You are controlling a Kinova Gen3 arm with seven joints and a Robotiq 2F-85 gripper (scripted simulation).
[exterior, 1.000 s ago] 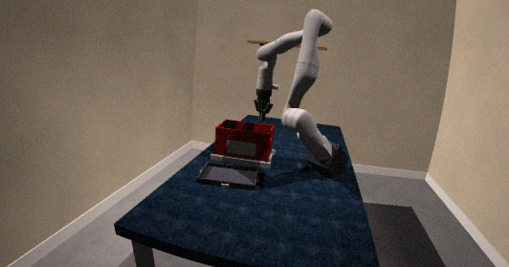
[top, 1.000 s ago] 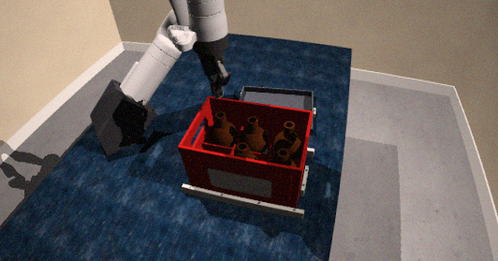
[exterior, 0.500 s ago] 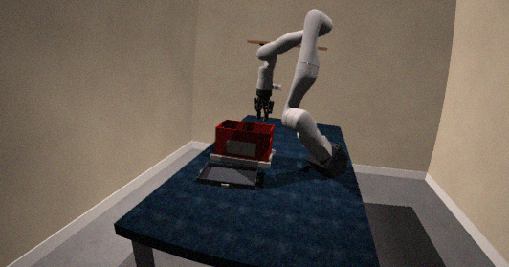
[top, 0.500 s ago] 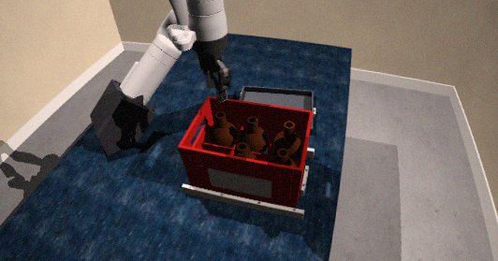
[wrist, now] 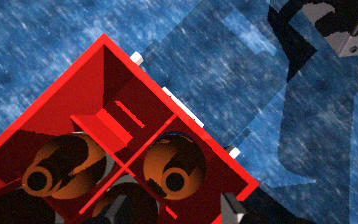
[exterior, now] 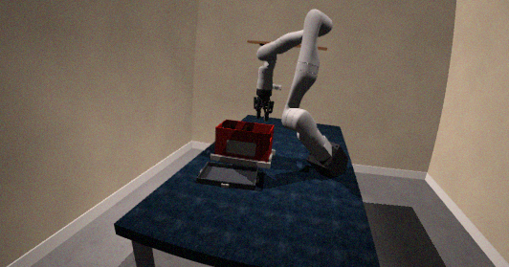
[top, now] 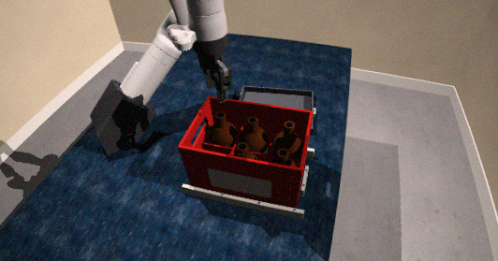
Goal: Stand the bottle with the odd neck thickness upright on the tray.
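Now: hand 16 cm above the crate, 9 cm short of it and 1 cm to the left of it. Round my hand: grey tray (25 cm to the left, 23 cm below, 1 cm ahead).
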